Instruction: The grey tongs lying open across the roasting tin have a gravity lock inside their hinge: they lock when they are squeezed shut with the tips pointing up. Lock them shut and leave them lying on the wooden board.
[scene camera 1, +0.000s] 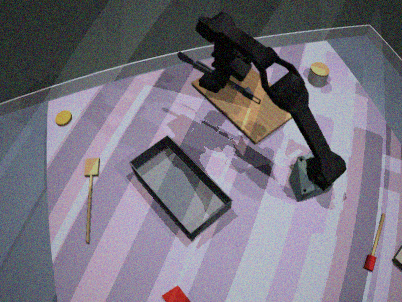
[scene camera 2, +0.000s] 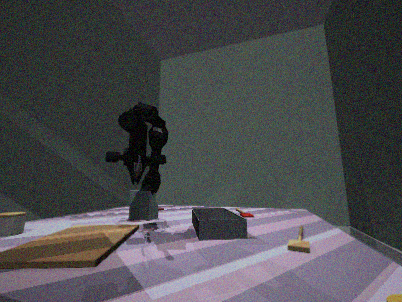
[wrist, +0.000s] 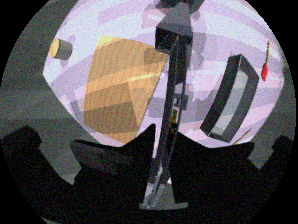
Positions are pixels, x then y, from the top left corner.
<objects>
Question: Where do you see a roasting tin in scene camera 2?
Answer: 209, 223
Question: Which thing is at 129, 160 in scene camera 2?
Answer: The gripper.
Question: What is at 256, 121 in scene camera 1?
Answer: A wooden board.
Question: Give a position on a roasting tin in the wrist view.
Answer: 239, 82
</objects>
